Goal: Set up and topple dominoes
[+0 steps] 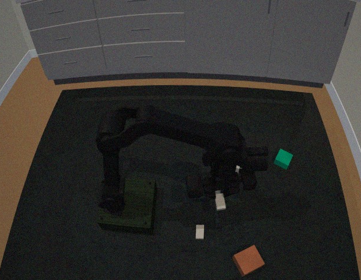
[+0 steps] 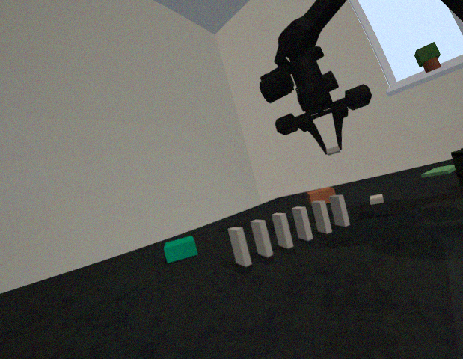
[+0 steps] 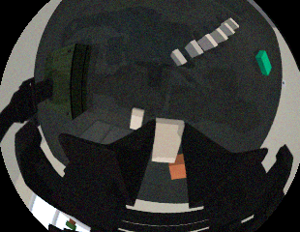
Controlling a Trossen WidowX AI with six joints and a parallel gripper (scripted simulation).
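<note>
Now: the orange block 160 mm to the right of my gripper tip, 130 mm ahead of it and 110 mm below it. Round my gripper tip: green cube 250 mm to the left, 230 mm ahead, 110 mm below.
</note>
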